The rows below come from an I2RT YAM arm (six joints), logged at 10 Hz.
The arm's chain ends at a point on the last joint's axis. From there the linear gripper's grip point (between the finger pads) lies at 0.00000 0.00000 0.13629 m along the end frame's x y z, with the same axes.
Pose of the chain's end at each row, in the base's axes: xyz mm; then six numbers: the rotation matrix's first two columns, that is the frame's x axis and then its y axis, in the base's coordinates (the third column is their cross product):
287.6 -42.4 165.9 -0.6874 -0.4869 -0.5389 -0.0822 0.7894 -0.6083
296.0 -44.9 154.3 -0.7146 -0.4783 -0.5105 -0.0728 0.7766 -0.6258
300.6 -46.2 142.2 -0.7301 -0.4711 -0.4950 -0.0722 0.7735 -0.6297
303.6 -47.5 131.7 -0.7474 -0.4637 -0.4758 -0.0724 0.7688 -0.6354
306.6 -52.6 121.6 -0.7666 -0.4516 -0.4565 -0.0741 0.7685 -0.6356
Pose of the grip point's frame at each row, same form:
385.9 -93.4 86.5 -0.6874 -0.4869 -0.5389 -0.0822 0.7894 -0.6083
390.8 -100.8 73.9 -0.7146 -0.4783 -0.5105 -0.0728 0.7766 -0.6258
393.2 -104.0 60.6 -0.7301 -0.4711 -0.4950 -0.0722 0.7735 -0.6297
393.6 -107.5 48.8 -0.7474 -0.4637 -0.4758 -0.0724 0.7688 -0.6354
393.5 -114.4 36.7 -0.7666 -0.4516 -0.4565 -0.0741 0.7685 -0.6356

